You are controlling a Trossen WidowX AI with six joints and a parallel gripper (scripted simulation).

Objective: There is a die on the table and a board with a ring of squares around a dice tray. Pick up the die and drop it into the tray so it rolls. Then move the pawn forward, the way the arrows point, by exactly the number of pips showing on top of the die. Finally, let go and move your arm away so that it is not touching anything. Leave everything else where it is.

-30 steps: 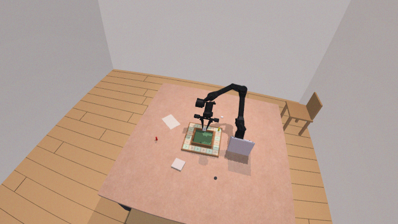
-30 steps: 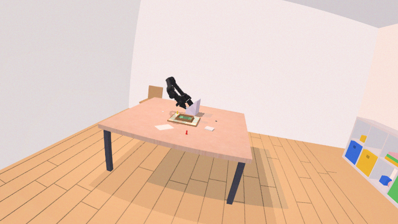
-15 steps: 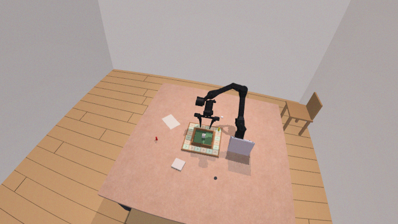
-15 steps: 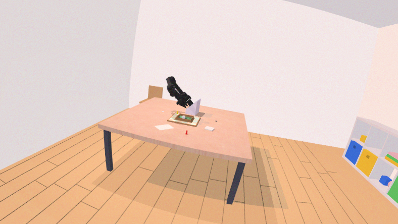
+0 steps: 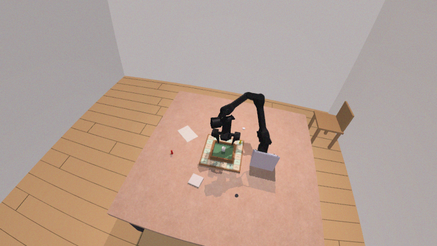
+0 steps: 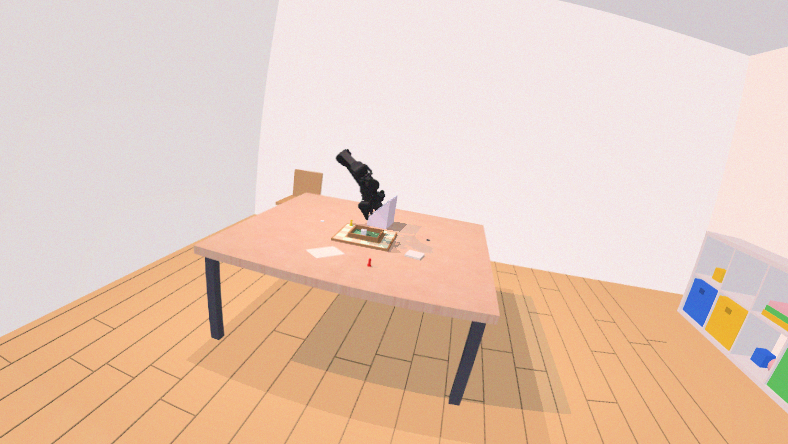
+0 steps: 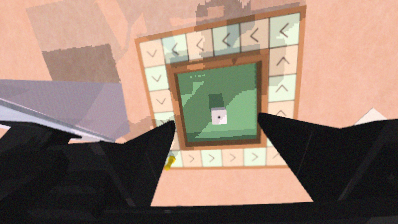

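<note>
Now: the yellow pawn 130 mm to the right of my gripper tip, 90 mm behind it and 80 mm below it. The rest, counted from my gripper tip: green dice tray (100 mm below, 10 mm ahead); white die (80 mm below, 20 mm to the right, 10 mm ahead); white block (280 mm to the left, 110 mm ahead, 100 mm below).
</note>
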